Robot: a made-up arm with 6 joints. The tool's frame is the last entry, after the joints.
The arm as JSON. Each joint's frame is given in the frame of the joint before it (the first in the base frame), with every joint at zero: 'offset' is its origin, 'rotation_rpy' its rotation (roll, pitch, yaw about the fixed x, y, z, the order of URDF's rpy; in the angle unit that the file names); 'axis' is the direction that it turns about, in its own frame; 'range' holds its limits. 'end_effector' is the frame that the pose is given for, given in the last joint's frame.
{
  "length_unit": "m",
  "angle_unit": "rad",
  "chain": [
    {
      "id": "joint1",
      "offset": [
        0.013,
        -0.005,
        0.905
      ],
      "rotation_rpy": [
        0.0,
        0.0,
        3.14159
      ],
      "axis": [
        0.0,
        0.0,
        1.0
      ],
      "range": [
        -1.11,
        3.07
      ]
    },
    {
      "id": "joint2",
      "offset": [
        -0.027,
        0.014,
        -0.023
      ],
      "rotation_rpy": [
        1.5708,
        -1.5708,
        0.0
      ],
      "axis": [
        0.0,
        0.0,
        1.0
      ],
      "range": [
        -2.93,
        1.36
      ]
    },
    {
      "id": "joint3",
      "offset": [
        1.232,
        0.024,
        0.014
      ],
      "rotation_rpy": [
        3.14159,
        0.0,
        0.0
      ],
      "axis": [
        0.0,
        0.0,
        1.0
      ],
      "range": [
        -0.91,
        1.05
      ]
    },
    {
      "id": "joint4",
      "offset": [
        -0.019,
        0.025,
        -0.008
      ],
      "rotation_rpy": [
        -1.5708,
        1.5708,
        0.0
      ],
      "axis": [
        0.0,
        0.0,
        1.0
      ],
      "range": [
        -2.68,
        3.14
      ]
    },
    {
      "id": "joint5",
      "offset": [
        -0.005,
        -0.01,
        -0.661
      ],
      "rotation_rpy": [
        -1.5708,
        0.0,
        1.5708
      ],
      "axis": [
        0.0,
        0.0,
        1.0
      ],
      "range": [
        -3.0,
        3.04
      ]
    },
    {
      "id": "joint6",
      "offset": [
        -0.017,
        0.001,
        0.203
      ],
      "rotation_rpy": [
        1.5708,
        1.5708,
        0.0
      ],
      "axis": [
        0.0,
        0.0,
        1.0
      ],
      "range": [
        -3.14,
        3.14
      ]
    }
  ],
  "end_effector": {
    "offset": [
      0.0,
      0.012,
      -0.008
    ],
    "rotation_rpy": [
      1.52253,
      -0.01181,
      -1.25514
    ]
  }
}
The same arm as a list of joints. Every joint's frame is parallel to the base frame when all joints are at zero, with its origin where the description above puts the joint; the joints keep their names.
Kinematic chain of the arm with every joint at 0, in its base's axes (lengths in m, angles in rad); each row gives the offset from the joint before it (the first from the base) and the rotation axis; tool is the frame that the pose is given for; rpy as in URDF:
joint1: xyz 0.013 -0.005 0.905 axis +z
joint2: xyz 0.027 -0.014 -0.023 axis +y
joint3: xyz 0.024 0.014 1.232 axis -y
joint4: xyz -0.025 0.008 -0.019 axis -x
joint5: xyz 0.661 -0.005 0.01 axis -y
joint6: xyz 0.001 -0.203 0.017 axis -x
tool: xyz 0.008 0 -0.012 rpy -0.0844 -1.2549 1.6088
Joint limits (rad, base to tool): -1.11..3.07 -2.93..1.36 -0.91..1.05 -2.68..3.14 -3..3.04 -3.14..3.14

